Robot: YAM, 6 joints.
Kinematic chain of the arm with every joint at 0, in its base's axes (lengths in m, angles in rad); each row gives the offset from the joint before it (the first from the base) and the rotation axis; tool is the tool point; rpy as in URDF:
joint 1: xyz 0 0 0.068 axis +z
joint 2: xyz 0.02 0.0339 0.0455 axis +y
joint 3: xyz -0.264 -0.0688 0 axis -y
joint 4: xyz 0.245 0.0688 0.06 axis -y
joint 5: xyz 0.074 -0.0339 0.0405 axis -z
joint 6: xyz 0.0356 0 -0.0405 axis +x
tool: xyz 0 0 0 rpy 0 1.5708 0
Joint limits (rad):
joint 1: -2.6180..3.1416
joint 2: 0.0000..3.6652
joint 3: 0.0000..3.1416
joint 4: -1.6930..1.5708
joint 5: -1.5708..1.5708
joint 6: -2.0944..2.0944
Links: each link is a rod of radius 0.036 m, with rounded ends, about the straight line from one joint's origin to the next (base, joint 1, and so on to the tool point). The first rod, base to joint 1, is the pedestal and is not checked.
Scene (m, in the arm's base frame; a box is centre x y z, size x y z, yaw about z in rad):
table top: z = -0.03
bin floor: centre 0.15 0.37 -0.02 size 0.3 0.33 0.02 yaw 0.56
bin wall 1: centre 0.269 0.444 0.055 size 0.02 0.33 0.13 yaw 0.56
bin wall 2: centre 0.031 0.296 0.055 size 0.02 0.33 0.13 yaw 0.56
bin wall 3: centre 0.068 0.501 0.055 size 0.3 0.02 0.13 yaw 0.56
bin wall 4: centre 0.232 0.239 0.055 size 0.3 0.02 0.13 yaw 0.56
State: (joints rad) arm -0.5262 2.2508 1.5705 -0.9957 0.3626 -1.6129
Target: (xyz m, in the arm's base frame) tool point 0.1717 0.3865 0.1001
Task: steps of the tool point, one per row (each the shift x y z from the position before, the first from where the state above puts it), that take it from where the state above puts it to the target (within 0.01 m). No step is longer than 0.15 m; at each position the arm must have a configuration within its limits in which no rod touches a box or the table.
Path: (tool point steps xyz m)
1: 0.0209 0.1125 0.0606
2: -0.0220 0.1056 0.0541
3: -0.0565 0.0825 0.0461
4: -0.0769 0.0482 0.0372
5: 0.0207 0.0881 -0.0511
6: -0.0124 0.0884 -0.0685
7: -0.0442 0.0745 -0.0829

